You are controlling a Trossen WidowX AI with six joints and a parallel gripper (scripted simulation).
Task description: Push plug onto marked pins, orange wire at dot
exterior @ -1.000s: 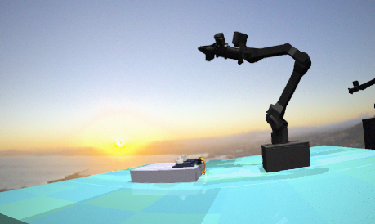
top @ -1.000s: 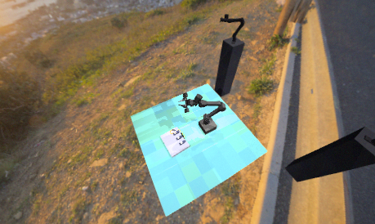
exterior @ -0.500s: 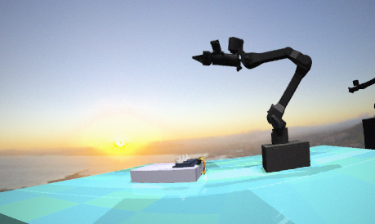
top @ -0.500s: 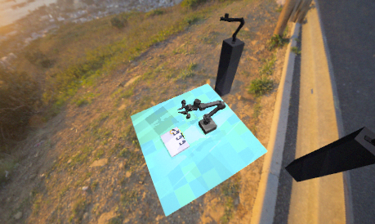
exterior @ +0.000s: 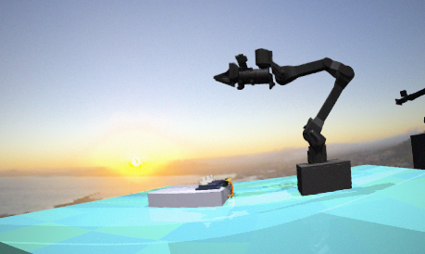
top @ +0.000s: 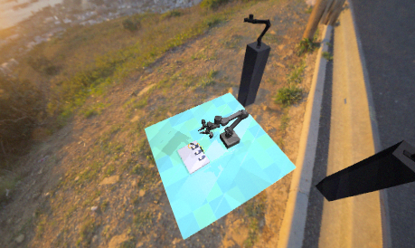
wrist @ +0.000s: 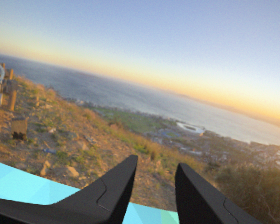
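Right now my gripper tip is 390 mm above the servo and 40 mm short of it. Also, from my gripper tip: grey printed holder (420 mm below, 150 mm ahead, 10 mm to the left).
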